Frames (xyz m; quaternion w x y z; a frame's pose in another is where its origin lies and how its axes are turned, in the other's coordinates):
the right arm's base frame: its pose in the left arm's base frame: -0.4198 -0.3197 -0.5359 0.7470 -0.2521 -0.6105 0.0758
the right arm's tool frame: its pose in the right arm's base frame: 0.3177 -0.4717 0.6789 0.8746 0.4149 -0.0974 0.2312
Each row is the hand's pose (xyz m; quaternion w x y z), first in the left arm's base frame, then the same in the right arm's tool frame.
Working: the left arm's base frame: its pose in the right arm's tool frame: 0.1926 -0.4964 -1.0216 0.6809 0.0443 0.5170 -0.5168

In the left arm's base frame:
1: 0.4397 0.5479 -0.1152 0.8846 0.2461 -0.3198 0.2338
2: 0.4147 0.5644 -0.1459 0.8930 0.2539 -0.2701 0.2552
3: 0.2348 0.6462 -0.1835 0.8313 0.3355 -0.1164 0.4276
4: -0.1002 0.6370 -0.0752 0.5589 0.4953 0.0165 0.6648
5: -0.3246 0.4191 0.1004 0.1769 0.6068 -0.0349 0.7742
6: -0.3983 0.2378 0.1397 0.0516 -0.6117 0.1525 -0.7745
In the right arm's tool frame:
1: 0.4973 -0.4642 -1.6642 0.8776 0.1624 0.1020 -0.4394
2: 0.4911 -0.4219 -1.6675 0.8683 0.2048 0.1352 -0.4310
3: 0.5401 -0.2434 -1.5887 0.8324 0.4262 0.1581 -0.3171
4: 0.6275 -0.0916 -1.2832 0.6937 0.7143 0.0147 -0.0915
5: 0.5952 -0.1490 -0.9306 0.5117 0.8032 -0.2802 0.1205
6: 0.4902 -0.2076 -0.7712 0.4169 0.7358 -0.4810 0.2311

